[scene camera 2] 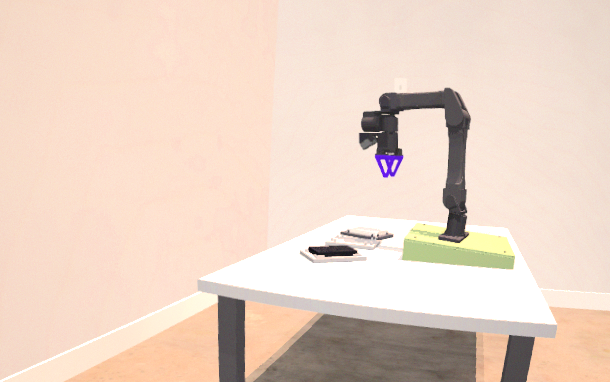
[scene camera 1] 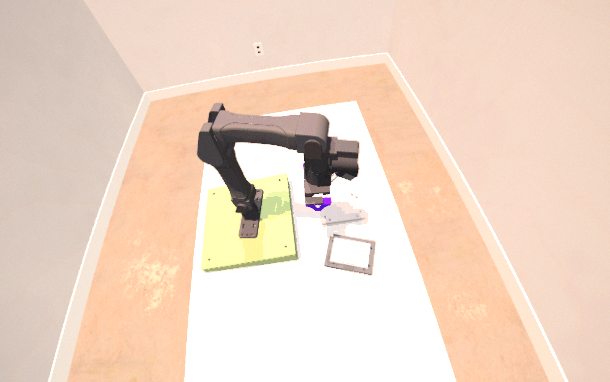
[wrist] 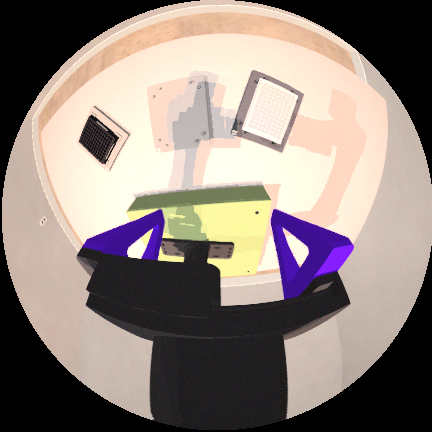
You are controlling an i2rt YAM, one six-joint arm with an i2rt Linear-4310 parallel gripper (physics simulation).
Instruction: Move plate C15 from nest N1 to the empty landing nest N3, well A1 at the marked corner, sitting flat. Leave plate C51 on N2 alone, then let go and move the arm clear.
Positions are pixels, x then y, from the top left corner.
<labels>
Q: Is the gripper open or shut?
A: Open.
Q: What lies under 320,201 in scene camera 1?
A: The gripper.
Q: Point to a black perforated plate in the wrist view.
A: At 96,138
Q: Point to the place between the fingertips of the gripper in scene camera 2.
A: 389,177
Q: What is the gripper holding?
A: Nothing.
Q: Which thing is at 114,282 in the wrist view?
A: The gripper.
</labels>
